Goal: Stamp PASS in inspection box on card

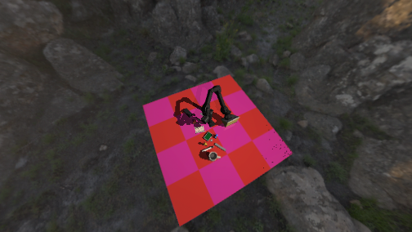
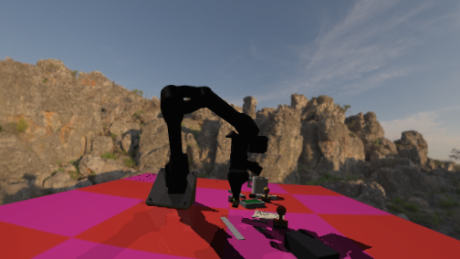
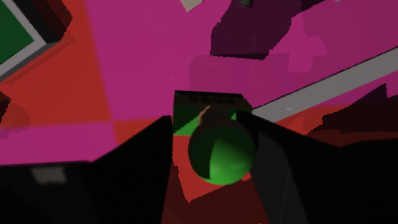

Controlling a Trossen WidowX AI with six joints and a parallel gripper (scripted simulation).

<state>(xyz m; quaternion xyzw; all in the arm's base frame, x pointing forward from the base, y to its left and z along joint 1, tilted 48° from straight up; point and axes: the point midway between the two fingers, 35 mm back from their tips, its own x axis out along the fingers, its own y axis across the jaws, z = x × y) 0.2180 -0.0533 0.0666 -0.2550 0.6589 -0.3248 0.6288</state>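
Now: gripper tip 130 mm to the right of the green ink pad, 80 mm short of it and 50 mm above it. Round my gripper tip: green-knobbed stamp (right at my gripper tip); then card (120 mm ahead, 60 mm below, 10 mm to the left); then grey ruler strip (90 mm to the right, 60 mm below, 20 mm behind).
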